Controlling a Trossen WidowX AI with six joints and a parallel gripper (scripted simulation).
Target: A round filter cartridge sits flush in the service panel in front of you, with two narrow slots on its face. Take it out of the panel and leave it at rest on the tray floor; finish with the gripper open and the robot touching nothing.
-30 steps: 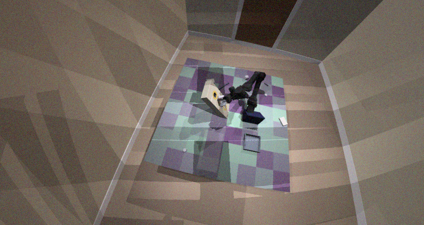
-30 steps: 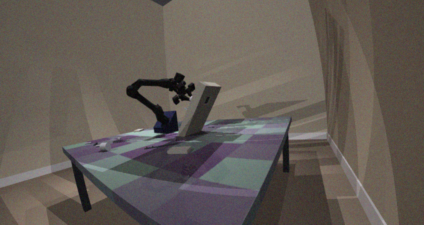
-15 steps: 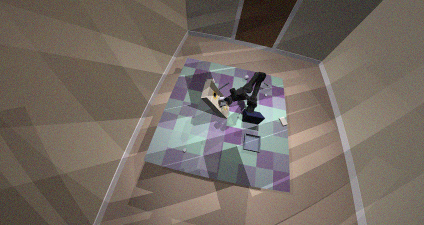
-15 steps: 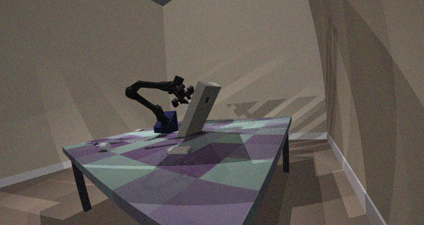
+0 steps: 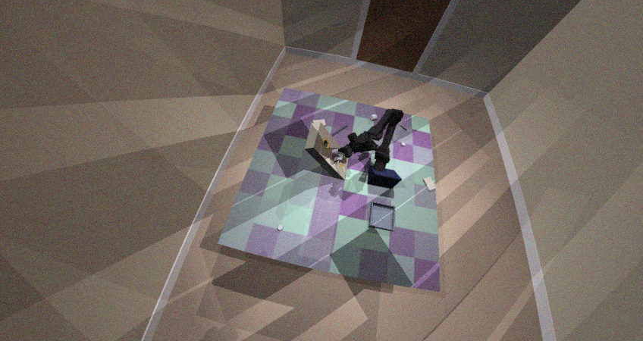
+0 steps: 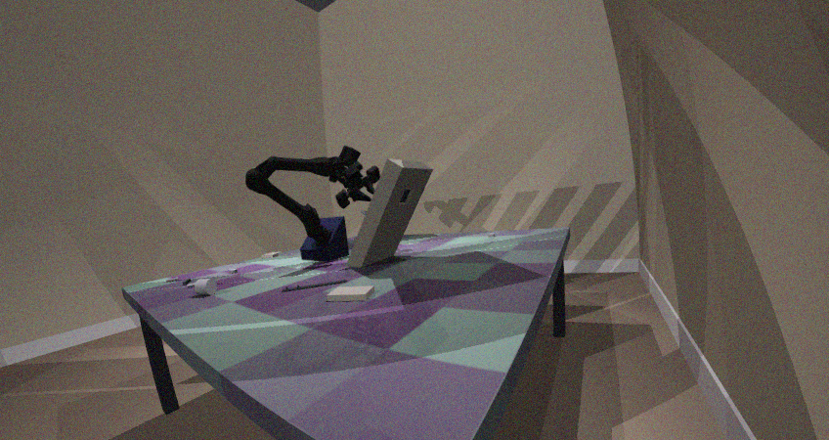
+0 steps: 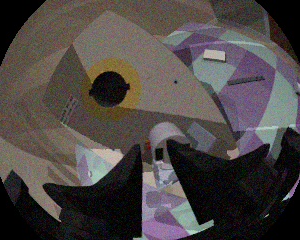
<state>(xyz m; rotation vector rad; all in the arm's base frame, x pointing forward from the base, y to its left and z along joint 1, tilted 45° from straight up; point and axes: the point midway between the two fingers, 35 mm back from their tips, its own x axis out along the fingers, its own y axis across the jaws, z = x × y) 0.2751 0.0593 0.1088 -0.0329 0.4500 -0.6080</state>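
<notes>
Now: the round filter cartridge 40 mm below my gripper tip and 10 mm ahead of it. The rest, counted from my gripper tip: grey square tray (330 mm to the left, 310 mm behind, 210 mm below); beige service panel (60 mm below, 50 mm ahead, 10 mm to the right).
</notes>
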